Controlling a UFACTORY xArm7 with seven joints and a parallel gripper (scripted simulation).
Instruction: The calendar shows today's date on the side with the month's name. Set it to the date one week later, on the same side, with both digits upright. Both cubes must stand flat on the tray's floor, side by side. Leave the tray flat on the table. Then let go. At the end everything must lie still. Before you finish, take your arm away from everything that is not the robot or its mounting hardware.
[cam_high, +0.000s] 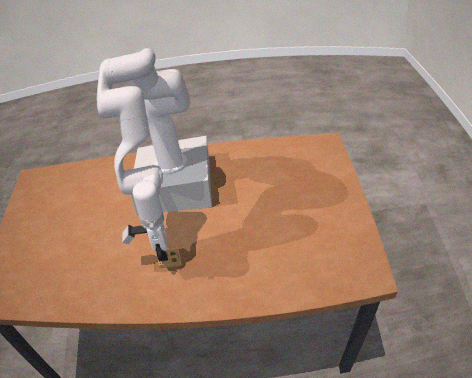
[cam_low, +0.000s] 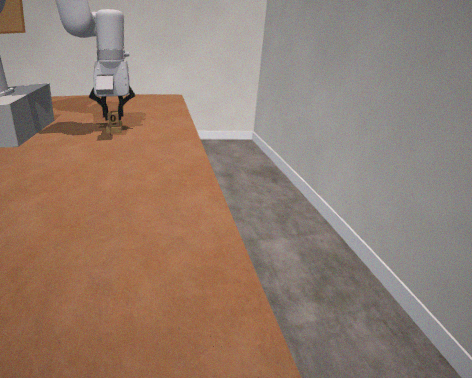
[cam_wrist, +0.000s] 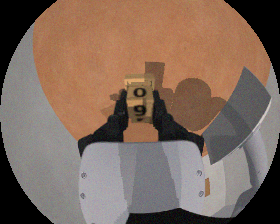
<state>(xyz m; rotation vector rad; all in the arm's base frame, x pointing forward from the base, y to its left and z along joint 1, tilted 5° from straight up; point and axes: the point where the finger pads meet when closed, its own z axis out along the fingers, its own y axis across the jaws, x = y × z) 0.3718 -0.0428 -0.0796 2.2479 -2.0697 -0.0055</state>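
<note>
Now: the wooden tray 50 mm below my hand and 20 mm to the left of it.
</note>
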